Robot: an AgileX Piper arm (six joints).
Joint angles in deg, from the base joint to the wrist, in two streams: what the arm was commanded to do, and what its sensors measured. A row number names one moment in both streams.
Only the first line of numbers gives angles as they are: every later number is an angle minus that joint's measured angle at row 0.
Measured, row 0:
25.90, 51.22, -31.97, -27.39, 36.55, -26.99
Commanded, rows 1 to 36:
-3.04, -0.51, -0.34, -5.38, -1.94, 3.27
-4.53, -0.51, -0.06, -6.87, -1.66, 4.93
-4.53, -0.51, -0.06, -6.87, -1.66, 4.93
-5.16, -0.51, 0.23, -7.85, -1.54, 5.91
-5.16, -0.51, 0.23, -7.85, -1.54, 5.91
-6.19, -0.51, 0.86, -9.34, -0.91, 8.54
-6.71, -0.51, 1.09, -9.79, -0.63, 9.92
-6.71, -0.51, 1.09, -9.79, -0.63, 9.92
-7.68, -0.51, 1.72, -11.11, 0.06, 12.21
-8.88, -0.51, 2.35, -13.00, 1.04, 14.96
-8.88, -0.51, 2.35, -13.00, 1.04, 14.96
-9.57, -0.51, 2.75, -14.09, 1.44, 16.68
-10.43, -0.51, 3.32, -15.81, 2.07, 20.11
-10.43, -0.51, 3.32, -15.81, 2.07, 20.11
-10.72, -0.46, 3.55, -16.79, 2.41, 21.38
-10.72, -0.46, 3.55, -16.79, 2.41, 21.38
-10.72, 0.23, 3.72, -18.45, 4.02, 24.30
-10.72, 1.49, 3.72, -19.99, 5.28, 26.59
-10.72, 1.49, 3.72, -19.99, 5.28, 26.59
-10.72, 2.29, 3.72, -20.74, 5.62, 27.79
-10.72, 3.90, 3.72, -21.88, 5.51, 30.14
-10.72, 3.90, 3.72, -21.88, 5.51, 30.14
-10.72, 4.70, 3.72, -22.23, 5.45, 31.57
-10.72, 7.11, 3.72, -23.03, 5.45, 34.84
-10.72, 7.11, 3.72, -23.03, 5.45, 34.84
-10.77, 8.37, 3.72, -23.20, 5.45, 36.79
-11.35, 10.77, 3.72, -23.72, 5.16, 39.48
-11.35, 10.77, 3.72, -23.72, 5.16, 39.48
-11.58, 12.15, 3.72, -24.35, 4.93, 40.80
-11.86, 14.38, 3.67, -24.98, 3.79, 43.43
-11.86, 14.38, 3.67, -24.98, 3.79, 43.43
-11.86, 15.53, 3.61, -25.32, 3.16, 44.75
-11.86, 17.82, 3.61, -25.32, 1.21, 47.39
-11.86, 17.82, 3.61, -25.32, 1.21, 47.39
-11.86, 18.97, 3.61, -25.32, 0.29, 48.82
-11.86, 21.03, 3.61, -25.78, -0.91, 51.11
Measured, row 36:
-11.69, 18.74, 4.01, -21.31, 1.15, 47.90
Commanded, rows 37 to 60:
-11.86, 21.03, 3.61, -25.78, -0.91, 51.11
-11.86, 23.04, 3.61, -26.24, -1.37, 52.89
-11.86, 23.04, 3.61, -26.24, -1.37, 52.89
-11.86, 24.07, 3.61, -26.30, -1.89, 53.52
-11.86, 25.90, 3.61, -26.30, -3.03, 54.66
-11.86, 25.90, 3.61, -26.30, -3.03, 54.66
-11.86, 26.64, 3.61, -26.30, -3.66, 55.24
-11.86, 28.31, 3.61, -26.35, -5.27, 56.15
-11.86, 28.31, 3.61, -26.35, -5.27, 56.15
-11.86, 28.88, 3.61, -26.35, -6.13, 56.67
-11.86, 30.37, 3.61, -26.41, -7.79, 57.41
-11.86, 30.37, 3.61, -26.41, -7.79, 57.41
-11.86, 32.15, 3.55, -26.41, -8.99, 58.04
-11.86, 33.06, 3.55, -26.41, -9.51, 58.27
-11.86, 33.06, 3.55, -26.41, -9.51, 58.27
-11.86, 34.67, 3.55, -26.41, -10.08, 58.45
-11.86, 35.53, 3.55, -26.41, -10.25, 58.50
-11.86, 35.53, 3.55, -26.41, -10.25, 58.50
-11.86, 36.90, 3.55, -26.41, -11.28, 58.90
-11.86, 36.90, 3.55, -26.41, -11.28, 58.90
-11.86, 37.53, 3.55, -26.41, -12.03, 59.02
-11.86, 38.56, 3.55, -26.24, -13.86, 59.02
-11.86, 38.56, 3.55, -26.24, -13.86, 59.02
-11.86, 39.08, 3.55, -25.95, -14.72, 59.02
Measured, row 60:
-11.75, 37.93, 3.90, -25.26, -12.37, 58.39
